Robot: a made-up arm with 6 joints. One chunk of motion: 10 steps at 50 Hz.
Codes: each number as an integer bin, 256 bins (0 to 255) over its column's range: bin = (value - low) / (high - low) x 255, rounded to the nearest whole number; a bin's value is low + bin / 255 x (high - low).
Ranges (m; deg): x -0.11..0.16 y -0.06..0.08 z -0.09..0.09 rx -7..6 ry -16..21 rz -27..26
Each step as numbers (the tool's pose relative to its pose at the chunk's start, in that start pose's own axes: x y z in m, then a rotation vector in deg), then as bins.
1 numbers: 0.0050 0.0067 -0.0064 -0.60 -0.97 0.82
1 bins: 109 121 118 126 104 134
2 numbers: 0.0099 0.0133 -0.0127 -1.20 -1.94 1.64
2 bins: 113 134 110 114 97 138
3 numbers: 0.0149 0.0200 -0.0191 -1.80 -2.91 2.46
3 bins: 118 146 100 102 90 142
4 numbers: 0.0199 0.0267 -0.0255 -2.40 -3.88 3.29
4 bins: 123 158 91 90 84 146
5 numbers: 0.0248 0.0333 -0.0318 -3.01 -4.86 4.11
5 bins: 127 170 82 78 77 150
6 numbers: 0.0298 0.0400 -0.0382 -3.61 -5.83 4.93
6 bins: 132 182 73 66 70 154
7 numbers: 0.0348 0.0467 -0.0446 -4.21 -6.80 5.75
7 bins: 137 194 64 55 63 158
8 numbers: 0.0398 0.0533 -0.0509 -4.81 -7.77 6.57
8 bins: 141 206 55 43 57 162
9 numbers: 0.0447 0.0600 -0.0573 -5.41 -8.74 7.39
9 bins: 146 219 46 31 50 165
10 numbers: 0.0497 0.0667 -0.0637 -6.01 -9.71 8.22
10 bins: 151 231 37 19 43 169
